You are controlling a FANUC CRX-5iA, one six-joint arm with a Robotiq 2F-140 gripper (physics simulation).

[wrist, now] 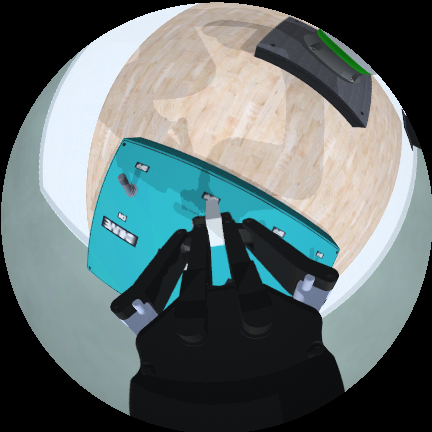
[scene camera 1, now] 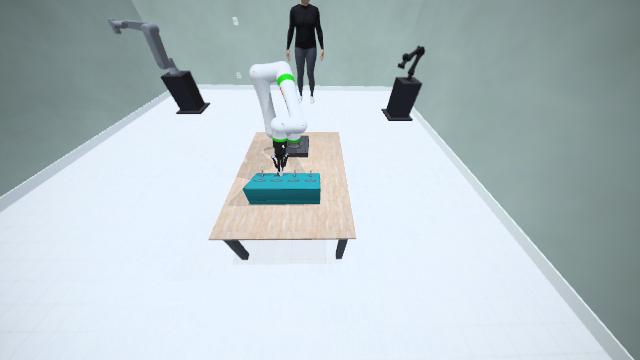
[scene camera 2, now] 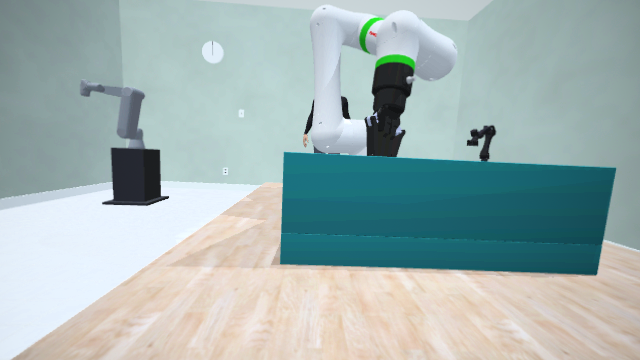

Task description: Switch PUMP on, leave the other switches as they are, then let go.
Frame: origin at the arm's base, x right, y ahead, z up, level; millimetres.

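Where they show: gripper, fingertip midpoint: [wrist: 212, 209] [scene camera 1: 280, 174]; arm's base at its link origin: [scene camera 1: 294, 144].
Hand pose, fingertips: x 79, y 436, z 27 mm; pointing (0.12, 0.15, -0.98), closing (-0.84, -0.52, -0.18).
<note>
Things, the pixels of their top centre, and the offset from my fingertips. "spot": a spot on its surface instead. Level surfaces: height alone.
- switch's OFF label at a spot on its surface: [wrist: 210, 197] spot: dy -11, dx +10, dz -9 mm
- DRIVE lever at its top centre: [wrist: 117, 188] dy +5, dx +130, dz +46 mm
- wooden table at its surface level: dz -83 mm
The teal switch box [scene camera 1: 282, 196] [scene camera 2: 440, 210] [wrist: 160, 220] stands on the table. My gripper [scene camera 1: 280, 172] [wrist: 212, 209] is shut with nothing between its fingers. Its pale fingertips are low at the box's back edge, at the second switch place from the left, beside that switch's OFF label [wrist: 210, 197]. The PUMP lever and its name label are hidden behind the fingers in the wrist view, so its position cannot be told. The DRIVE lever [wrist: 127, 185] leans toward its OFF label [wrist: 142, 167]. In the second scene view the box hides the fingertips.
Two more levers [scene camera 1: 295, 173] [scene camera 1: 310, 173] stand to the right of the gripper; my fingers hide them in the wrist view. The arm's dark base [scene camera 1: 299, 147] [wrist: 320, 72] stands behind the box on the wooden table [scene camera 1: 285, 222] [scene camera 2: 300, 310] [wrist: 240, 100].
</note>
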